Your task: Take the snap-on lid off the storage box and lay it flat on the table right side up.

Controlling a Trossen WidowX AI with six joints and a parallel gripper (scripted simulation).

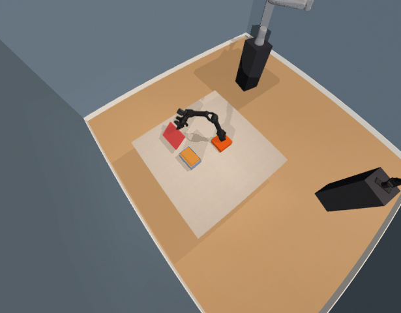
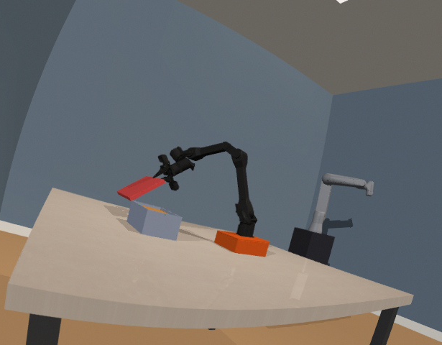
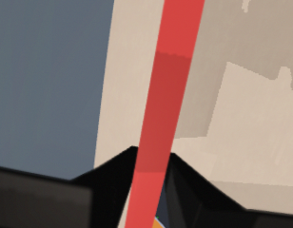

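The red lid is 60 mm ahead of my gripper tip, 50 mm below it and 20 mm to the left of it. Round my gripper tip: grey-blue storage box 290 mm to the left, 160 mm below.
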